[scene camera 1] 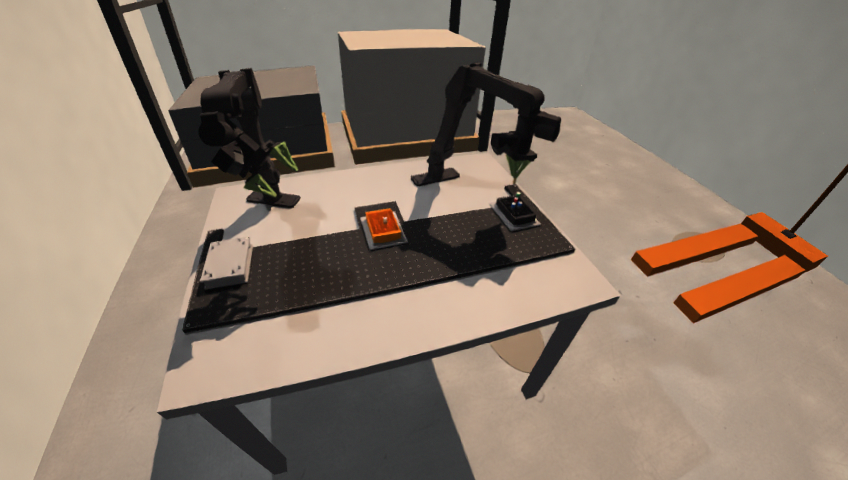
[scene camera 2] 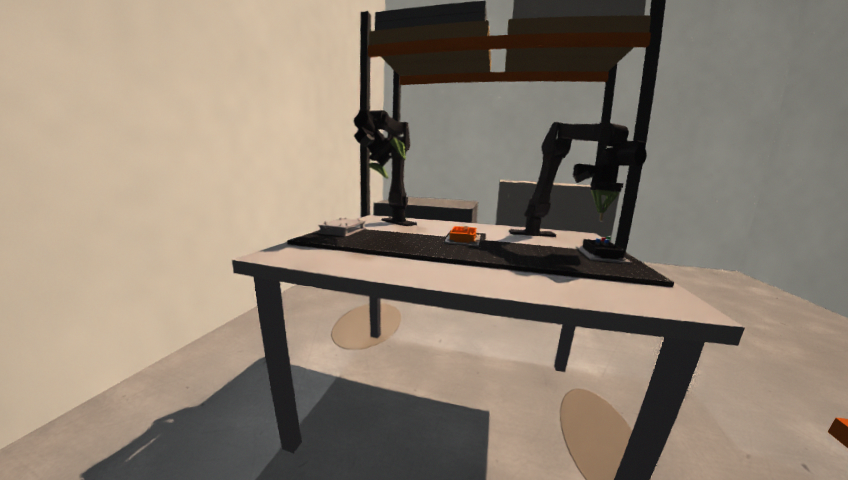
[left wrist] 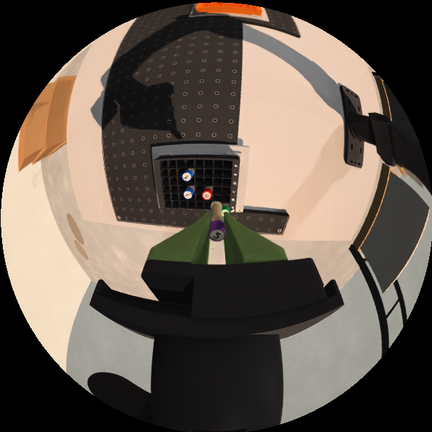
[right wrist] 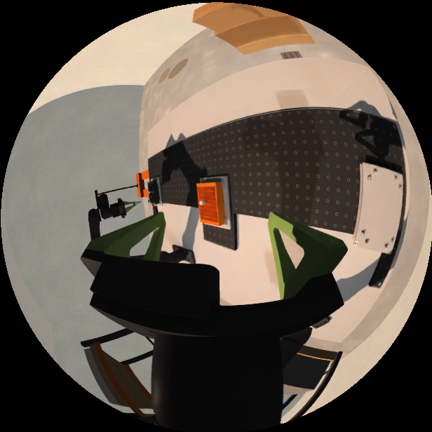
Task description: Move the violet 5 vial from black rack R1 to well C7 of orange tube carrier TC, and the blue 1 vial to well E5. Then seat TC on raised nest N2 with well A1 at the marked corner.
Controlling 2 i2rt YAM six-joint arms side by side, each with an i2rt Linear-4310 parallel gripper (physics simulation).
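Seen in the pictures: left gripper, fingertip midpoint: [scene camera 1: 514,176] [scene camera 2: 600,212]; right gripper, fingertip midpoint: [scene camera 1: 286,183] [scene camera 2: 395,168]; left arm's base, link origin: [scene camera 1: 435,177] [scene camera 2: 531,234]; right arm's base, link origin: [scene camera 1: 273,199] [scene camera 2: 398,222].
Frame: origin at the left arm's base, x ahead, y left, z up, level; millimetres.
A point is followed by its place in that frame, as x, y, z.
Observation:
My left gripper [scene camera 1: 514,182] @(310, 132, 149) [scene camera 2: 601,215] @(310, 132, 149) [left wrist: 216,217] is shut on the violet 5 vial [left wrist: 217,234] and holds it upright above black rack R1 [scene camera 1: 518,218] @(409, 100, 50) [scene camera 2: 602,249] @(409, 106, 47) [left wrist: 197,156]. Two blue vials [left wrist: 187,175] [left wrist: 188,193] stand in the rack; their digits are hard to tell apart. Orange tube carrier TC [scene camera 1: 385,236] @(315, -334, 43) [scene camera 2: 462,237] @(317, -326, 37) [left wrist: 228,8] [right wrist: 213,216] stands mid-board with one pale vial [scene camera 1: 384,220] @(265, -318, 64) [right wrist: 202,202]. Raised nest N2 [scene camera 1: 227,261] @(245, -791, 48) [scene camera 2: 340,226] @(304, -772, 48) [right wrist: 380,205] is the pale plate at the picture's left in both scene views. My right gripper [scene camera 1: 285,182] @(264, -575, 261) [scene camera 2: 396,167] @(264, -575, 261) [right wrist: 216,217] is open, high above the table.
A red vial [left wrist: 207,194] and a green vial [left wrist: 226,209] stand in the rack near the held vial. The black perforated board [scene camera 1: 333,267] @(351, -510, 13) [scene camera 2: 404,246] @(390, -516, 11) runs under the fixtures. A shelf rack [scene camera 2: 364,89] stands behind the arms. An orange pallet jack [scene camera 1: 737,294] is beside the table.

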